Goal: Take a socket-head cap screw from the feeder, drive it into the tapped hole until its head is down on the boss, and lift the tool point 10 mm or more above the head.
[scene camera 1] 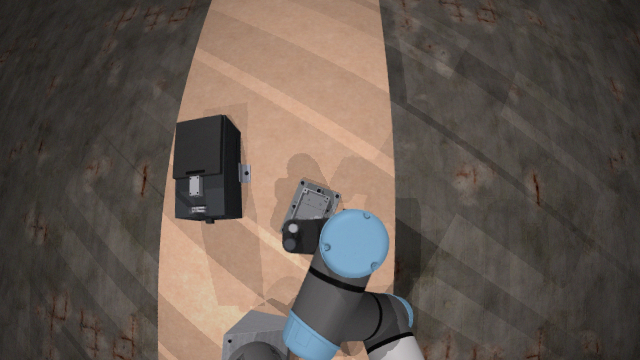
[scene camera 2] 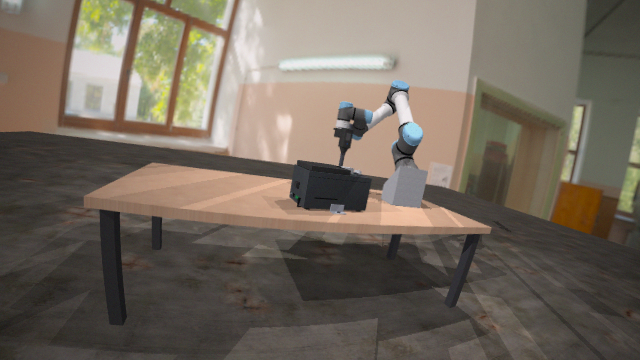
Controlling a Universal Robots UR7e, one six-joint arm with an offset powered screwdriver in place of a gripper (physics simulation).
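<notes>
The screw feeder (scene camera 1: 199, 145) (scene camera 2: 332, 189) is a black box on the table's left side in scene camera 1. A grey rectangular housing (scene camera 1: 312, 202) with holes along its flange lies right of it; its lower end is covered by the tool and arm. My screwdriver (scene camera 1: 301, 241) (scene camera 2: 342, 159) is black and points down. In scene camera 1 its body is over the housing's lower end, and its bit is hidden beneath. In scene camera 2 its thin bit goes down behind the feeder, so the tip is hidden. The tapped hole and any screw at the tip cannot be made out.
The arm's blue-capped wrist (scene camera 1: 354, 243) (scene camera 2: 345, 105) is beside the tool. The grey base block (scene camera 1: 240, 330) (scene camera 2: 407, 187) stands near the housing. A small metal bracket (scene camera 1: 245, 173) sticks out at the feeder's right side. All stand on the wooden table (scene camera 1: 300, 75) (scene camera 2: 200, 192).
</notes>
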